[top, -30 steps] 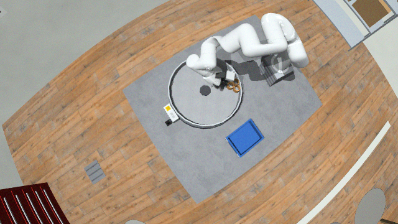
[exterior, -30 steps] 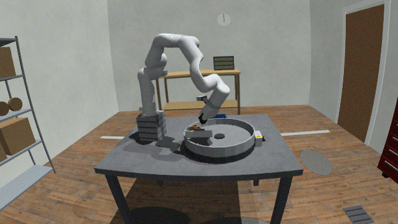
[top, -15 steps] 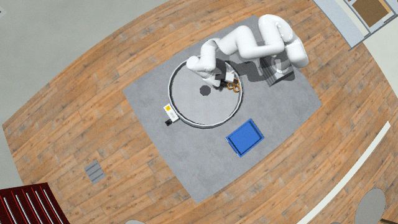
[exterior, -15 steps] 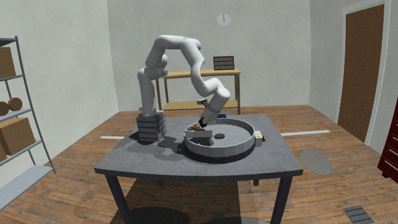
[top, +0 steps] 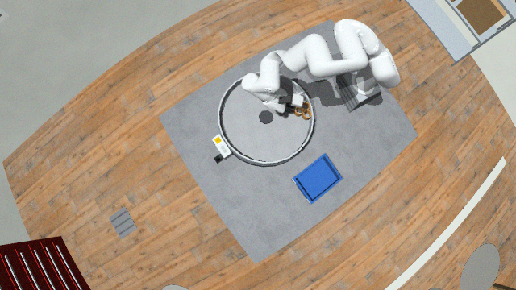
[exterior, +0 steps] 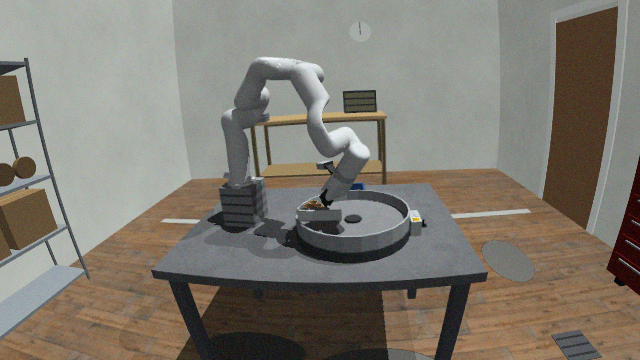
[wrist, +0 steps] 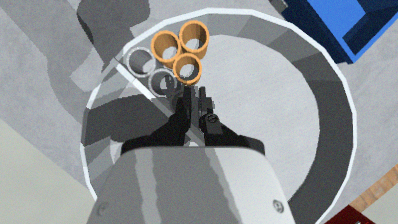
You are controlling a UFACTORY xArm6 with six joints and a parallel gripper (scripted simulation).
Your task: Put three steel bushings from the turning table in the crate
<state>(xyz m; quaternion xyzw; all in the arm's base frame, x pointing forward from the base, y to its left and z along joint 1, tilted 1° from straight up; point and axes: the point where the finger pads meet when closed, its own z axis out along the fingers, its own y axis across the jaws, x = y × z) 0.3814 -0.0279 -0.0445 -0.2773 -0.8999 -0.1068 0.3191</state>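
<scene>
The blue crate lies 1 cm behind my hand, 33 cm to the left of it and 10 cm below it. From my hand the other things lie so: round turning table: 10 cm ahead, 2 cm to the right, 7 cm below.
</scene>
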